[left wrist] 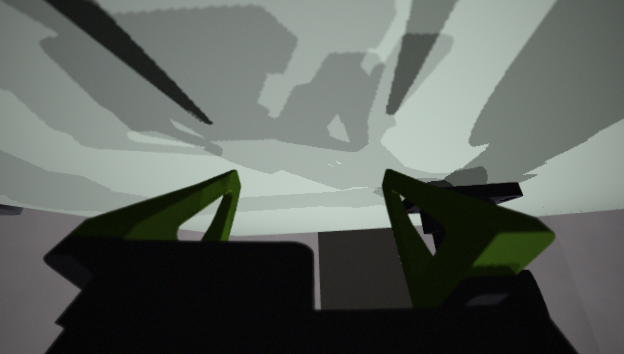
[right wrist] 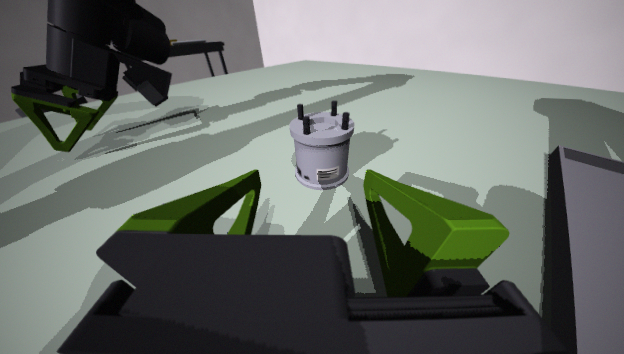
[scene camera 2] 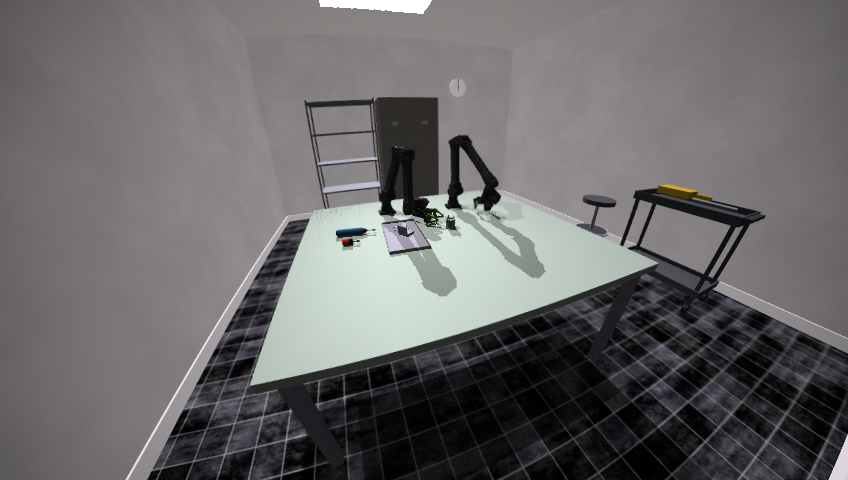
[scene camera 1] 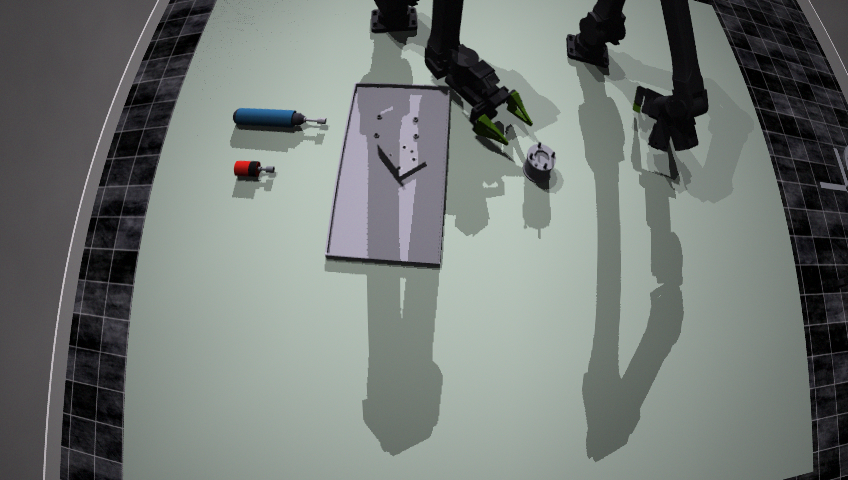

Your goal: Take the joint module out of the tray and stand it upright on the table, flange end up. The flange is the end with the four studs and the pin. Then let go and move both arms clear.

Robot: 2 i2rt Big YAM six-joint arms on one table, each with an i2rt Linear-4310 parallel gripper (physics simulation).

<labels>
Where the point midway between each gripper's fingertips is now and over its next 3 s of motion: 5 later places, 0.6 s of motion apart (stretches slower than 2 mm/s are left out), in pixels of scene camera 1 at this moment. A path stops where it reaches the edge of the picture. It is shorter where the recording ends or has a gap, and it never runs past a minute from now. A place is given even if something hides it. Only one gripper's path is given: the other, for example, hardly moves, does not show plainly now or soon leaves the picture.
My right gripper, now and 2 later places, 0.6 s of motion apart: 520,134; 526,111; 507,84
</labels>
